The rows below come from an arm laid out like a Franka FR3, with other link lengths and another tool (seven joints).
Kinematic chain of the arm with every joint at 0, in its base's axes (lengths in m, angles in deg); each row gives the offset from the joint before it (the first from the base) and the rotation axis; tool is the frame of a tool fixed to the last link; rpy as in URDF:
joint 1: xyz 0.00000 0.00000 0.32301 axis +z
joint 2: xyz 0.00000 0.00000 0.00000 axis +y
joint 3: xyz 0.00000 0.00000 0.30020 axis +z
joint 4: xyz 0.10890 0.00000 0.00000 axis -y
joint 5: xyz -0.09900 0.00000 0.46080 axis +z
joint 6: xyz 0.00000 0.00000 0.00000 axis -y
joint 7: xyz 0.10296 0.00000 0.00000 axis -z
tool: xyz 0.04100 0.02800 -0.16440 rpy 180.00 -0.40 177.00
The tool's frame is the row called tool.
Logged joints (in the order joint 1, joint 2, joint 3, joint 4, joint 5, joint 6, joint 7), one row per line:
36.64 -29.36 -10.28 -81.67 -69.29 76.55 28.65
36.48 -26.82 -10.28 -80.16 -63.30 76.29 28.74
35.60 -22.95 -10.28 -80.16 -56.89 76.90 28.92
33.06 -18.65 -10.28 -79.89 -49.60 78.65 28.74
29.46 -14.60 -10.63 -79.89 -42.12 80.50 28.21
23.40 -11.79 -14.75 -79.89 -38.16 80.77 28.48
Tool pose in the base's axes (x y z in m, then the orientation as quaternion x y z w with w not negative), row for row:
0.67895 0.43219 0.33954 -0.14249 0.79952 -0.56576 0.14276
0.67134 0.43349 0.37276 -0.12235 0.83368 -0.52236 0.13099
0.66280 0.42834 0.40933 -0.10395 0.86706 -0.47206 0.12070
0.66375 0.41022 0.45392 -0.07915 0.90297 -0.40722 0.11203
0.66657 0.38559 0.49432 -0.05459 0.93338 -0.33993 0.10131
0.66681 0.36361 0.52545 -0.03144 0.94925 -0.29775 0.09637
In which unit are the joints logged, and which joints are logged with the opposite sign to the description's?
The joints are logged in degrees. Opposite sign: joint 2, joint 3.
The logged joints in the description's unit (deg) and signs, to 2 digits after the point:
36.64 29.36 10.28 -81.67 -69.29 76.55 28.65
36.48 26.82 10.28 -80.16 -63.30 76.29 28.74
35.60 22.95 10.28 -80.16 -56.89 76.90 28.92
33.06 18.65 10.28 -79.89 -49.60 78.65 28.74
29.46 14.60 10.63 -79.89 -42.12 80.50 28.21
23.40 11.79 14.75 -79.89 -38.16 80.77 28.48

